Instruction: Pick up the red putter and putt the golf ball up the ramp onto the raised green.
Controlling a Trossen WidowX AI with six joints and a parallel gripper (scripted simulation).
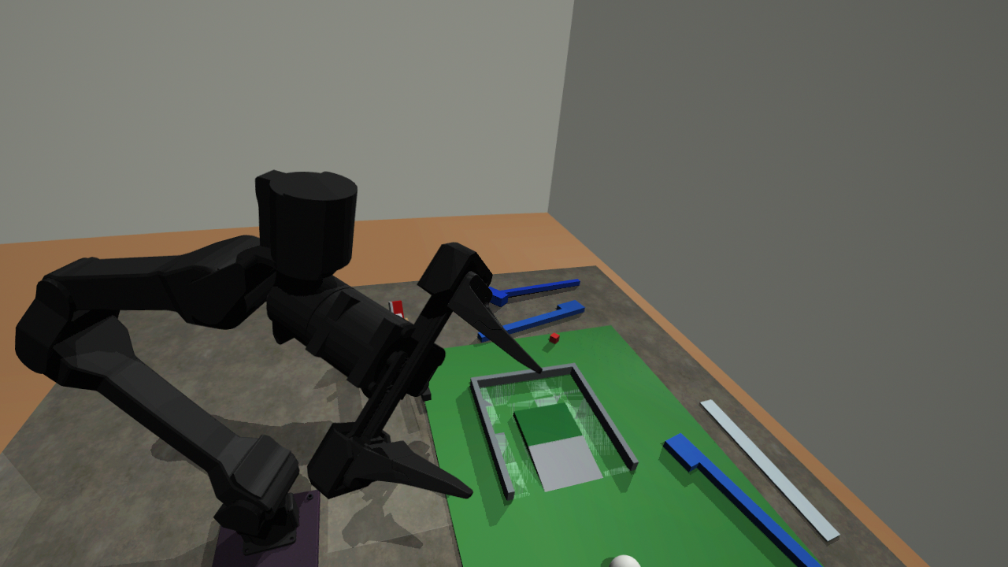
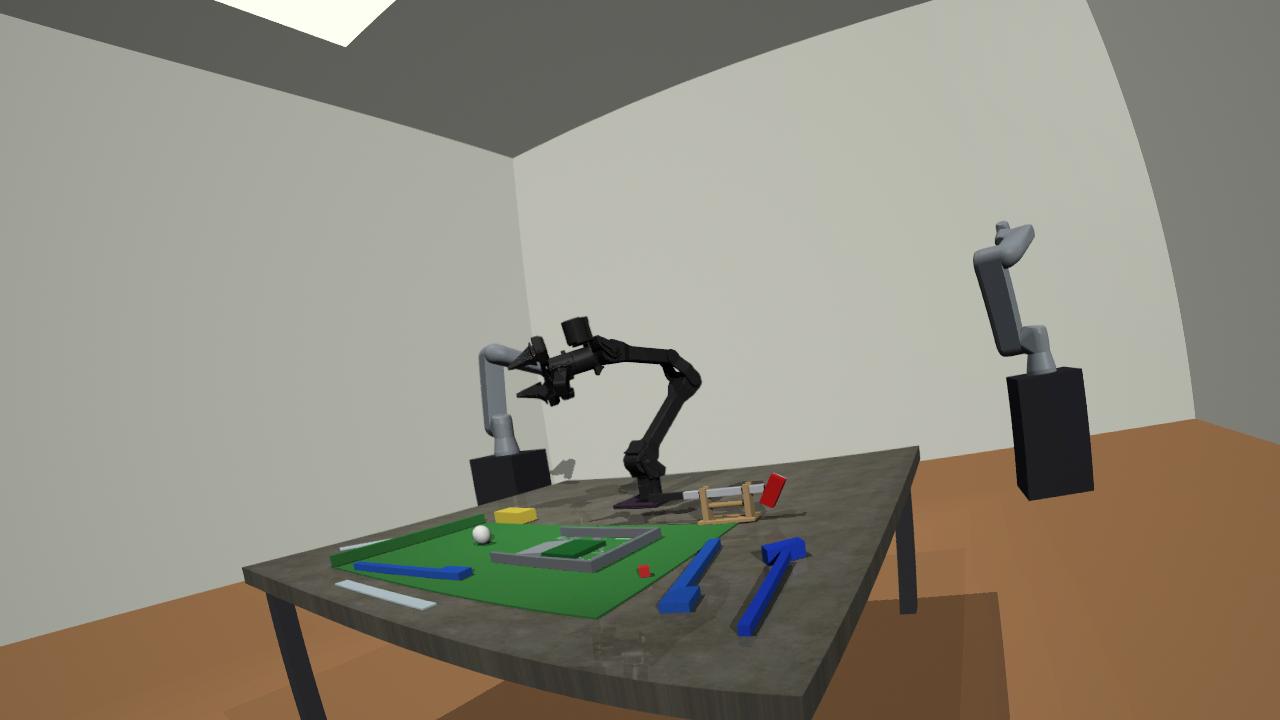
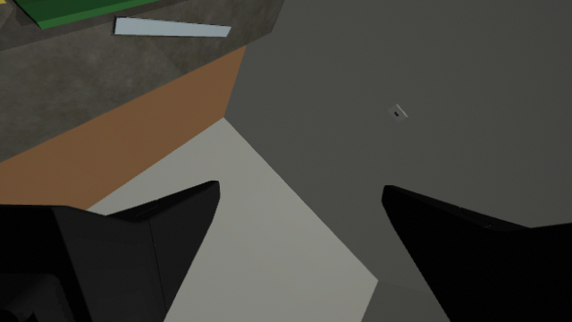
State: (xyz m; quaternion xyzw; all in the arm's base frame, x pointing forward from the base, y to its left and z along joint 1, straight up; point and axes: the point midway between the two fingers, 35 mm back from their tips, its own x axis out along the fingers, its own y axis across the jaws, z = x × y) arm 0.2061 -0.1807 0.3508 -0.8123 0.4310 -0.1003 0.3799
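The yellow block is 340 mm below my gripper tip, 110 mm to the right of it and 50 mm behind it. Also, from my gripper tip: grey-walled frame (350 mm below, 280 mm to the left, 220 mm ahead); red putter (490 mm to the left, 300 mm below, 20 mm ahead); white golf ball (330 mm below, 190 mm ahead, 10 mm to the right).
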